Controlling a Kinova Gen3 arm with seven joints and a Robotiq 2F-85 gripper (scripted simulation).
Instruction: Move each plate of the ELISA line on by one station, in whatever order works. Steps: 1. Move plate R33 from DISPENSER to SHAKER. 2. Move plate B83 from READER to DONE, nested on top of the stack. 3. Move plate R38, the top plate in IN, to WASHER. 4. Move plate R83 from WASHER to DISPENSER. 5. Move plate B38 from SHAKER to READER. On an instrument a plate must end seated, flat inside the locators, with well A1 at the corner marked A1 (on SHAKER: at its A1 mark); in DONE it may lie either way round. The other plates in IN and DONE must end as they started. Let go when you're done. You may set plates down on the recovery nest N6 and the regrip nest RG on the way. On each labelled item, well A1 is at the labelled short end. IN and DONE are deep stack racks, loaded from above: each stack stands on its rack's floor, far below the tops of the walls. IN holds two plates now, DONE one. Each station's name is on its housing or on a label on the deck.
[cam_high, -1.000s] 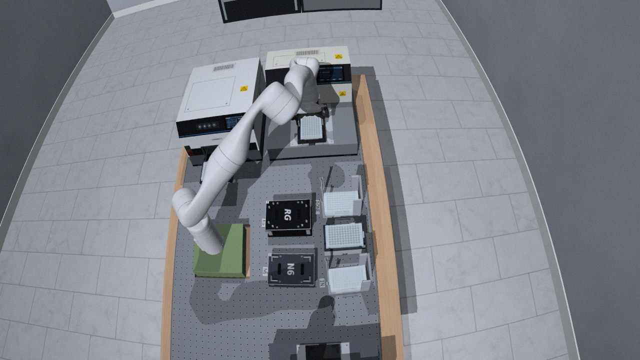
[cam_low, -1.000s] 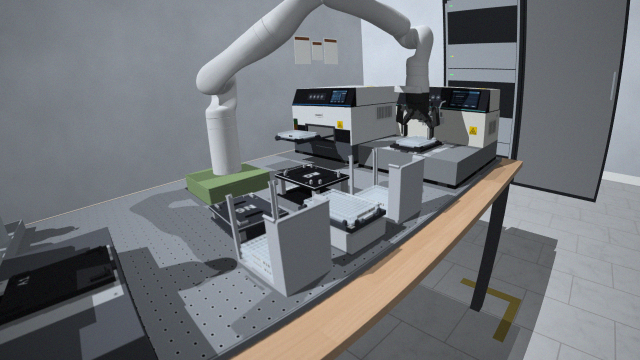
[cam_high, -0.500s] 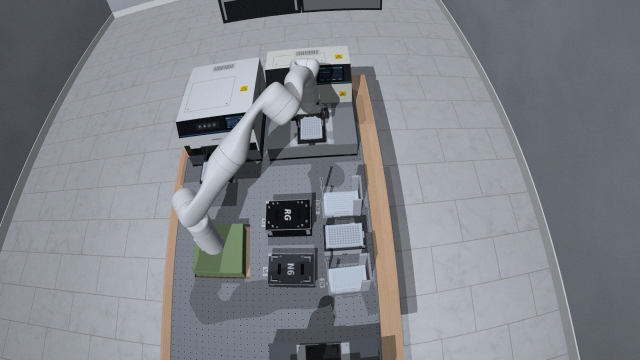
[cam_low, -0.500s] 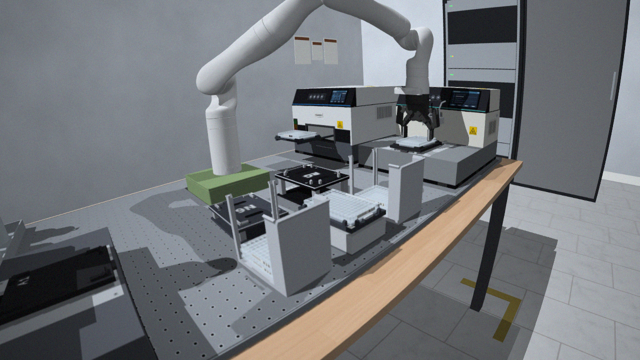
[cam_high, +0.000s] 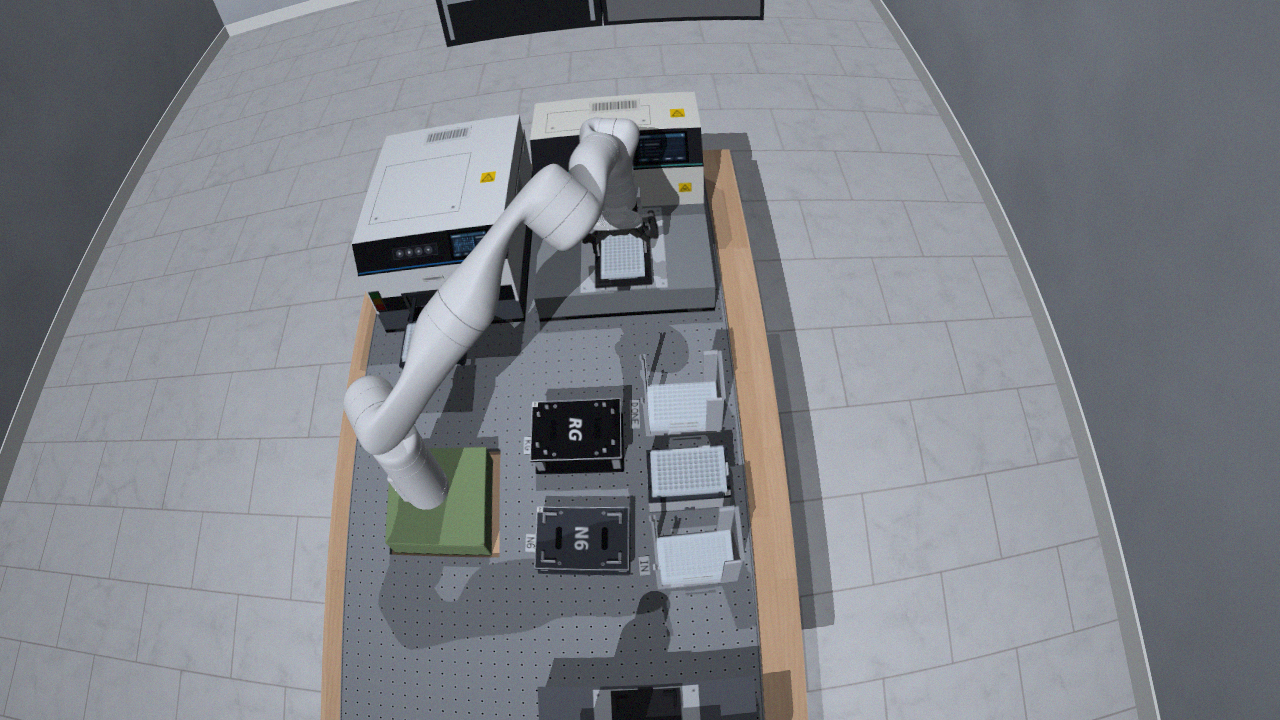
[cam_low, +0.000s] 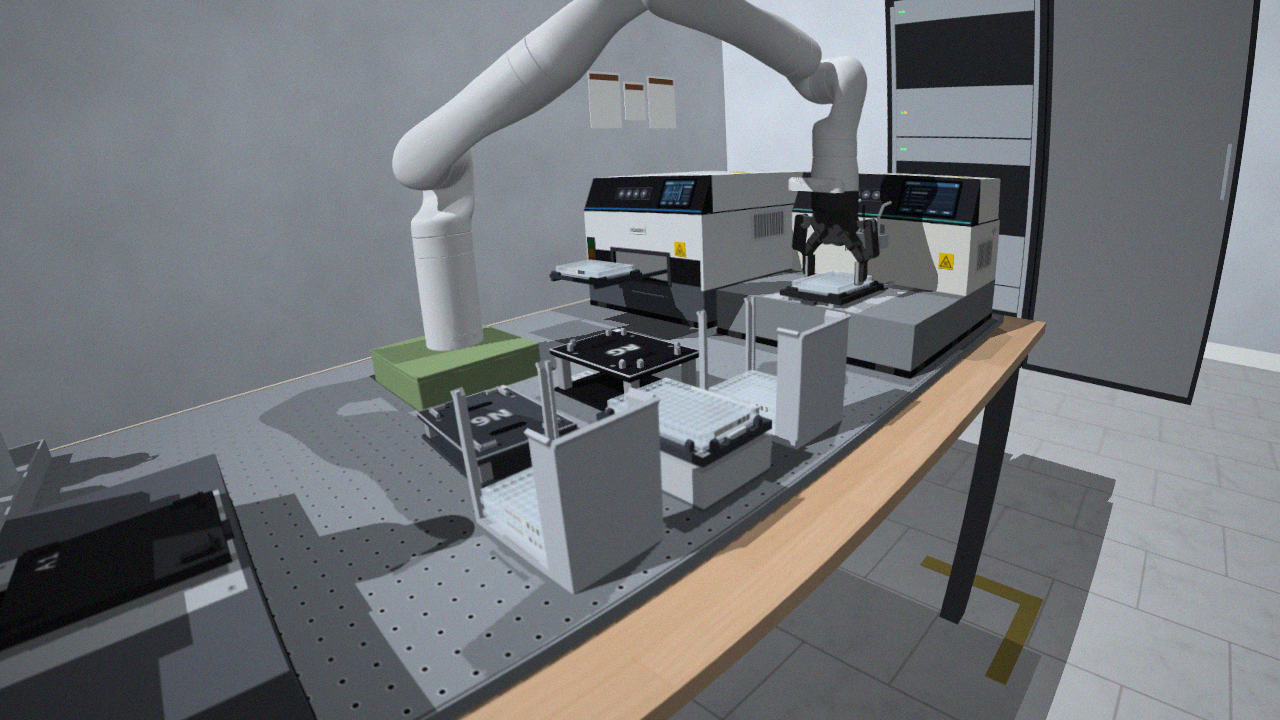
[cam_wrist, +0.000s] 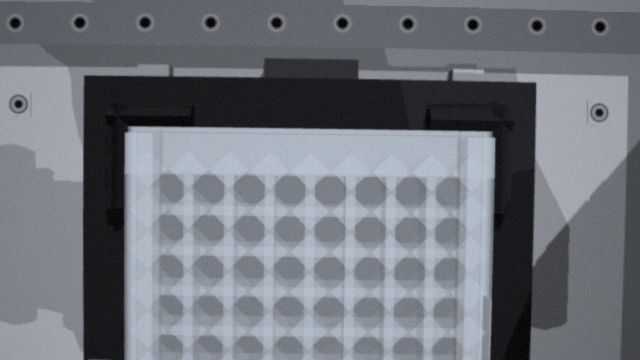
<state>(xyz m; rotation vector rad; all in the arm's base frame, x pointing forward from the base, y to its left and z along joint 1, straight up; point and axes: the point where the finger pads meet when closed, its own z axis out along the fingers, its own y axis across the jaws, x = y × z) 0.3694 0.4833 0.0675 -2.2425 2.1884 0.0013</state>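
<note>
Right now my hand is 10 mm above the plate R83. Also, from my hand: plate B83 (110 mm ahead, 310 mm to the right, 80 mm below); then washer nest (20 mm below); then washer head (100 mm to the left, 50 mm above).
</note>
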